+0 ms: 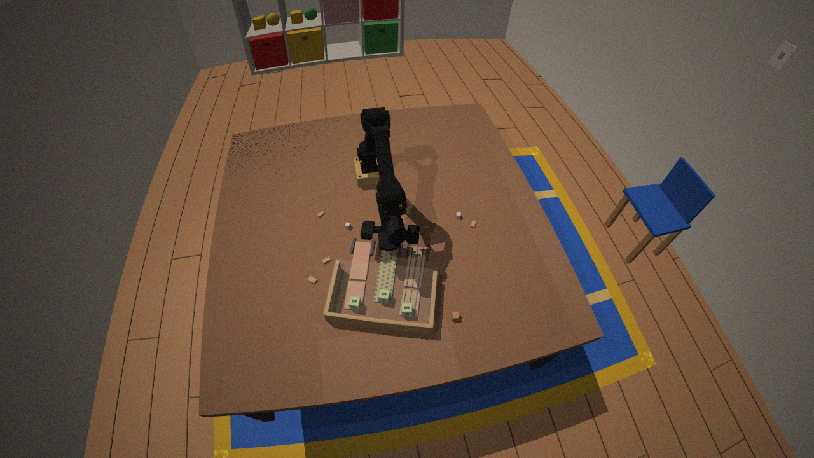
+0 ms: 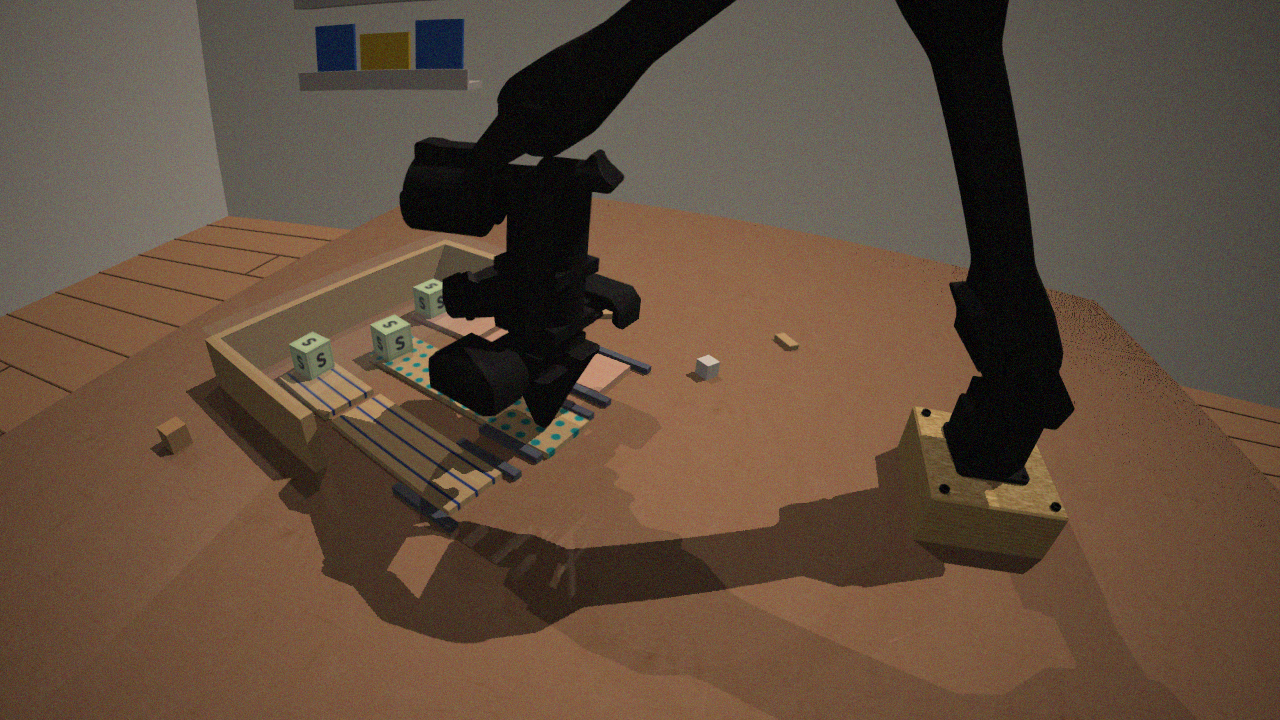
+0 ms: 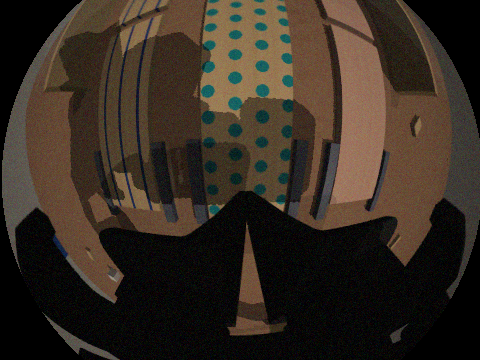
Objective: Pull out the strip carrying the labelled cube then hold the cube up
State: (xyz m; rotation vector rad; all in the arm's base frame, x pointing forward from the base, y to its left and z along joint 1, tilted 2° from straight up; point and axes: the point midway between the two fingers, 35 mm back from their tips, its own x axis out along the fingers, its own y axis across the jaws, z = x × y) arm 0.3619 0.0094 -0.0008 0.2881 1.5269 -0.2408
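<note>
Right now the teal-dotted strip is 90 mm ahead of my gripper tip and 30 mm to the right of it.
</note>
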